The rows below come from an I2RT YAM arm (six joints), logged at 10 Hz.
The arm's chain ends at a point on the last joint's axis. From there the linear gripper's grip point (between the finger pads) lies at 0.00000 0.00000 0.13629 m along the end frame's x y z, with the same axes.
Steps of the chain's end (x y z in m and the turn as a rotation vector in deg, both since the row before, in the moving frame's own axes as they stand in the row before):
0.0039, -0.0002, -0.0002, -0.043, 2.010, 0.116
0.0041, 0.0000, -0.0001, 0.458, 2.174, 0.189
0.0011, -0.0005, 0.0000, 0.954, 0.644, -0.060
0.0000, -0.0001, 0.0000, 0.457, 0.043, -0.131
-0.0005, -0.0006, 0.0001, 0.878, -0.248, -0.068
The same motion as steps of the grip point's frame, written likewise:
0.0087, -0.0001, -0.0003, -0.043, 2.010, 0.116
0.0093, -0.0011, -0.0002, 0.458, 2.174, 0.189
0.0026, -0.0028, 0.0000, 0.954, 0.644, -0.060
0.0001, -0.0012, 0.0000, 0.457, 0.043, -0.131
-0.0011, -0.0027, 0.0001, 0.878, -0.248, -0.068

